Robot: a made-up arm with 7 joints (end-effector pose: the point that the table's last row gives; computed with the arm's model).
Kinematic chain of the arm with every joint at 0, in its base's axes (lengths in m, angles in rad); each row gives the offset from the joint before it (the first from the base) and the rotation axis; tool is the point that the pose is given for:
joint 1: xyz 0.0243 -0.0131 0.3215 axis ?
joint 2: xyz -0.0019 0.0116 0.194 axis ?
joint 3: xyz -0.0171 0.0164 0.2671 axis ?
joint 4: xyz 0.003 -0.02 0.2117 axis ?
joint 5: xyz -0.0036 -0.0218 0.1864 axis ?
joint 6: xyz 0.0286 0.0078 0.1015 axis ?
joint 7: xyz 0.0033 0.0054 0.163 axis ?
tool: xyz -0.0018 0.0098 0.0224
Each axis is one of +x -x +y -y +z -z.
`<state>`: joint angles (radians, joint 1 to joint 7).
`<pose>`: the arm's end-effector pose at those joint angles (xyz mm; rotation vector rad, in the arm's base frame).
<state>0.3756 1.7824 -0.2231 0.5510 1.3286 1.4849 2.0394</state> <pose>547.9 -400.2 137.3 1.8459 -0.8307 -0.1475</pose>
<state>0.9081 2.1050 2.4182 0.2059 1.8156 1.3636 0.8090</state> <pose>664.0 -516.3 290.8 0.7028 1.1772 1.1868</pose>
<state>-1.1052 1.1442 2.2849 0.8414 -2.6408 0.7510 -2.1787</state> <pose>494.3 564.5 1007.4 -1.4865 -0.9202 -2.2033</pose>
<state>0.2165 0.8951 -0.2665 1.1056 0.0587 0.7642 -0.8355</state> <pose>715.4 -46.9 517.8 1.2077 2.5322 0.4214</pose>
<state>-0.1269 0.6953 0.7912 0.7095 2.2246 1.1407 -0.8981</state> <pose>540.9 -182.3 1185.1 0.1648 0.5166 -2.4257</pose>
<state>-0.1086 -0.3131 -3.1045 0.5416 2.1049 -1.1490 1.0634</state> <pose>-476.5 -95.3 1147.3 1.0457 -1.3183 0.4681</pose>
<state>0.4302 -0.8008 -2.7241 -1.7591 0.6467 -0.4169 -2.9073</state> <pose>-21.0 -145.2 1044.5 0.4161 1.5002 -1.2382</pose>
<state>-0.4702 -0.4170 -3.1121 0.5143 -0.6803 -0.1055 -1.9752</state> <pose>-531.2 -219.1 1231.3 0.3357 -0.7811 -0.0760</pose>
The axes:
joint 1: -z
joint 2: +y
joint 3: -z
joint 4: +y
joint 5: -z
joint 6: +y
joint 7: -z

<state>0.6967 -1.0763 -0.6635 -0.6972 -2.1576 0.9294 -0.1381</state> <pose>-652.1 407.7 545.9 -2.5998 0.3591 0.7105</pose>
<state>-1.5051 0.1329 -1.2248 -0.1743 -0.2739 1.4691 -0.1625</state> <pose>-143.2 100.0 1323.7 1.8355 -0.3871 -2.4342</pose>
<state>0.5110 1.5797 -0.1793 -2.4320 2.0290 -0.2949 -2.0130</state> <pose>122.7 -120.5 834.7 -0.2495 -0.6750 -0.6810</pose>
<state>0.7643 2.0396 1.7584 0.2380 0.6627 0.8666 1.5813</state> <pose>498.0 -717.5 317.6 1.2318 -0.3171 0.5607</pose>
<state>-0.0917 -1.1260 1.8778 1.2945 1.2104 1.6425 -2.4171</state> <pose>-536.8 -241.1 421.4 -2.4968 1.5890 0.3116</pose>
